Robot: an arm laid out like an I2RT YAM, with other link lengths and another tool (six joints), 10 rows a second.
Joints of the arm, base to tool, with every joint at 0 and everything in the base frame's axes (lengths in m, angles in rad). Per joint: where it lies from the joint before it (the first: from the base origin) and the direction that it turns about. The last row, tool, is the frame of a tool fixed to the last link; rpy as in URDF.
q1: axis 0 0 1 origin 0.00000 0.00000 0.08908
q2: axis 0 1 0 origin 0.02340 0.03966 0.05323
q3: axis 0 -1 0 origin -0.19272 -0.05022 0.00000
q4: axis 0 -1 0 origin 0.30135 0.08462 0.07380
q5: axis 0 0 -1 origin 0.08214 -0.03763 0.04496
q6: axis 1 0 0 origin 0.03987 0.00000 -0.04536
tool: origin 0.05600 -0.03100 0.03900 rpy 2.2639 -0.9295 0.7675
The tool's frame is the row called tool.
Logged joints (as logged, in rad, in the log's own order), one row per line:
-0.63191 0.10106 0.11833 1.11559 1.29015 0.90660
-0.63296 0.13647 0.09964 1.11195 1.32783 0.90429
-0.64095 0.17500 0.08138 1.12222 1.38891 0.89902
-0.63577 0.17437 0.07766 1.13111 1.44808 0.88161
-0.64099 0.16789 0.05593 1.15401 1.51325 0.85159
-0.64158 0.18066 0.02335 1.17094 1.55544 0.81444
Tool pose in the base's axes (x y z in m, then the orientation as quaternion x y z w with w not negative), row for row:
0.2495 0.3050 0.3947 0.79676 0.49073 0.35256 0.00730
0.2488 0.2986 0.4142 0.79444 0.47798 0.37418 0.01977
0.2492 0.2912 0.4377 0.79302 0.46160 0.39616 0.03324
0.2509 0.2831 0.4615 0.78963 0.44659 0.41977 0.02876
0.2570 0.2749 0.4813 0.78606 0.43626 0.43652 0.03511
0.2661 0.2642 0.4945 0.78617 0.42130 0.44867 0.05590
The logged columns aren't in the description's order. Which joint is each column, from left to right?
Columns, left to right: q4, q5, q6, q2, q3, q1.
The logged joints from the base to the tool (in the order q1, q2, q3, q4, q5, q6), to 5 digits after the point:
0.90660 1.11559 1.29015 -0.63191 0.10106 0.11833
0.90429 1.11195 1.32783 -0.63296 0.13647 0.09964
0.89902 1.12222 1.38891 -0.64095 0.17500 0.08138
0.88161 1.13111 1.44808 -0.63577 0.17437 0.07766
0.85159 1.15401 1.51325 -0.64099 0.16789 0.05593
0.81444 1.17094 1.55544 -0.64158 0.18066 0.02335

